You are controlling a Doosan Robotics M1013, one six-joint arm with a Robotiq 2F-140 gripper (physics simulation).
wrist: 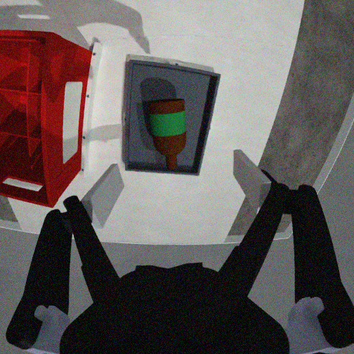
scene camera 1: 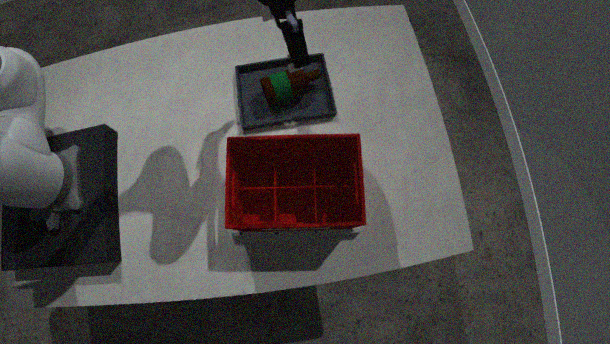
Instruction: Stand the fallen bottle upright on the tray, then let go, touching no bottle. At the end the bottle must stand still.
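Places are measured from the arm's base along level axes (x left, y back, z up), in millimetres.
Where they show: gripper, fingertip midpoint: [scene camera 1: 282, 42]; arm's base, origin of the base link: [scene camera 1: 56, 183].
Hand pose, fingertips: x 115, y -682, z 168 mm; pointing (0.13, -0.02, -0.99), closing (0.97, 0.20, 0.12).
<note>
Each offset is from my fingertips to the centre of the thing. "spot": to the spot under its first point. Level surfaces: height alone.
A brown bottle {dx +9, dy -19, dz -196 mm} [scene camera 1: 300, 82] [wrist: 168, 142] with a green band lies on its side on the dark grey tray {spot: dx -53, dy -60, dz -233 mm} [scene camera 1: 312, 105] [wrist: 194, 90]. Its neck points right in the scene view and toward the gripper side in the wrist view. My gripper [scene camera 1: 300, 63] [wrist: 175, 168] is wide open with nothing between its fingers. In the wrist view its two pads stand apart, left and right of the bottle's neck end, nearer the camera. In the scene view one dark finger shows at the tray's back rim and partly hides it; the other finger cannot be made out.
A red crate {dx -275, dy +38, dz -150 mm} [scene camera 1: 295, 157] [wrist: 56, 162] with dividers stands close to the tray, in front of it in the scene view. The arm's dark base block [scene camera 1: 97, 172] is at the left. The pale table top {dz -238 mm} [scene camera 1: 400, 125] has a curved look; its edge lies beyond the tray.
</note>
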